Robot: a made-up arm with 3 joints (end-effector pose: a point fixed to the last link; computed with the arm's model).
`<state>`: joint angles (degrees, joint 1 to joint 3).
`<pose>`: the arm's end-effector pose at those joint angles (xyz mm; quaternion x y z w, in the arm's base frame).
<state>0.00 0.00 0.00</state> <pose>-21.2 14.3 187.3 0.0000 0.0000 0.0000 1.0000</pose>
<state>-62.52 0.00 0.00</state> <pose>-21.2 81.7 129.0 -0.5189 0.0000 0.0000 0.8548</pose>
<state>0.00 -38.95 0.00</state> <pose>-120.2 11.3 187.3 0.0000 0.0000 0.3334 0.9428</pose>
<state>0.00 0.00 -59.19</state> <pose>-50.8 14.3 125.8 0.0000 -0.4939 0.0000 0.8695</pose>
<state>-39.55 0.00 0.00</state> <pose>-21.2 65.0 158.8 -0.3383 0.0000 0.0000 0.9410</pose>
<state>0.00 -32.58 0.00</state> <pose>-104.5 16.4 187.3 0.0000 0.0000 0.2805 0.9599</pose>
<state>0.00 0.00 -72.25</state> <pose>-47.9 14.3 110.3 0.0000 -0.5895 0.0000 0.8077</pose>
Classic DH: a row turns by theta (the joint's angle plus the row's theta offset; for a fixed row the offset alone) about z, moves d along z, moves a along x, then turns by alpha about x. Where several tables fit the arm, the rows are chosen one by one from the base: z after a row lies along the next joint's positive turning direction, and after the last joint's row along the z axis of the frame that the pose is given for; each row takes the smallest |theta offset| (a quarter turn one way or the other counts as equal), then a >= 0, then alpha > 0; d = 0 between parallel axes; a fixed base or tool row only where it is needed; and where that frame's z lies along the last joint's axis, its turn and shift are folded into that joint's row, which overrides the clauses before.
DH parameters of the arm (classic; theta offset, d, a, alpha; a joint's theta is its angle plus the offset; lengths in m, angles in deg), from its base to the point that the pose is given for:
base (fixed): 90 0.1026 0 90
joint 1: 0 -0.0665 -0.1272 90
joint 2: 90 -0.0279 0.0847 90
joint 3: 0 0.1415 -0.0394 90
tool (fixed): 0 0.0568 0 0

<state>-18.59 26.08 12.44</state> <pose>48.2 4.8 197.9 -0.1323 0.0679 -0.2384 0.9597</pose>
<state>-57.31 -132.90 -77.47</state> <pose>-184.2 -111.0 278.9 0.3539 0.1235 0.7474 0.5486</pose>
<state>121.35 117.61 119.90</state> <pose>-12.3 142.3 -195.8 -0.5888 -0.5930 -0.1811 0.5185</pose>
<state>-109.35 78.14 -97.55</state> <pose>78.9 25.8 232.3 0.6915 0.6765 -0.2363 0.0909</pose>
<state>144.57 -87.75 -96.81</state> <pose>-206.6 82.7 65.8 -0.6136 0.6023 0.3735 0.3481</pose>
